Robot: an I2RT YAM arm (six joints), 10 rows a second.
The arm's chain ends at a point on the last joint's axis. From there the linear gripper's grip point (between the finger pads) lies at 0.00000 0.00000 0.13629 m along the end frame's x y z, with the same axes.
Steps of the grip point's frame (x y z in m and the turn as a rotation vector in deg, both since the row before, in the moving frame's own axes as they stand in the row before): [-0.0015 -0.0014 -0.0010 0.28 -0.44 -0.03]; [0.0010 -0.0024 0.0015 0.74 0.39 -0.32]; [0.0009 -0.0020 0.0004 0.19 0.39 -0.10]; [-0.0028 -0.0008 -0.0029 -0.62 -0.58 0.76]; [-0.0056 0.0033 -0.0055 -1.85 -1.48 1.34]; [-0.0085 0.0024 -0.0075 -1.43 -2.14 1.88]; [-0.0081 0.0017 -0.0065 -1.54 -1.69 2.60]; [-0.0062 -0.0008 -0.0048 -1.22 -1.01 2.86]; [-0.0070 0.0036 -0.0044 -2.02 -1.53 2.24]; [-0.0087 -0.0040 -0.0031 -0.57 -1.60 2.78]
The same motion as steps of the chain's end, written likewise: [-0.0005 -0.0007 -0.0010 0.28 -0.44 -0.03]; [0.0001 -0.0006 0.0015 0.74 0.39 -0.32]; [0.0000 -0.0015 0.0004 0.19 0.39 -0.10]; [-0.0014 -0.0023 -0.0029 -0.62 -0.58 0.76]; [-0.0020 -0.0011 -0.0054 -1.85 -1.48 1.34]; [-0.0034 -0.0009 -0.0074 -1.43 -2.14 1.88]; [-0.0040 -0.0019 -0.0064 -1.54 -1.69 2.60]; [-0.0037 -0.0036 -0.0047 -1.22 -1.01 2.86]; [-0.0033 -0.0011 -0.0043 -2.02 -1.53 2.24]; [-0.0049 -0.0053 -0.0030 -0.57 -1.60 2.78]
